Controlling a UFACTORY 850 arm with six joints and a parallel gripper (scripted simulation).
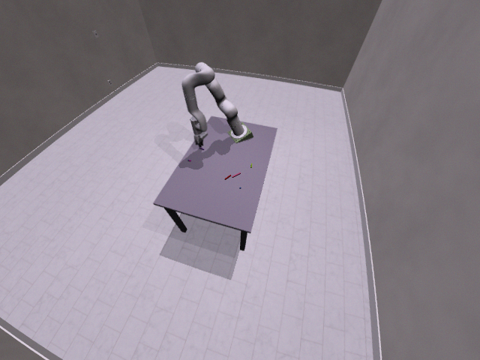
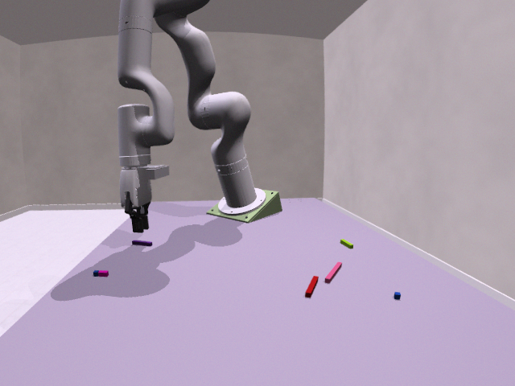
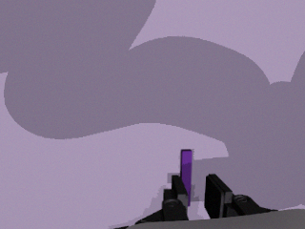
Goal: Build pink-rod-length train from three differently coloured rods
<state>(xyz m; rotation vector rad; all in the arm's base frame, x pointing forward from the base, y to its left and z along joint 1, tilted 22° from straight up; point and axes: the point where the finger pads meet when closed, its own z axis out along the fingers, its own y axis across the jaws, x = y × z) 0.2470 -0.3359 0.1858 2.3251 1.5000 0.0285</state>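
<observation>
Right now my hand is 60 mm above the purple rod. Round my hand: magenta rod (180 mm ahead, 80 mm to the right, 60 mm below); pink rod (320 mm ahead, 390 mm to the left, 60 mm below); red rod (350 mm ahead, 320 mm to the left, 60 mm below).
</observation>
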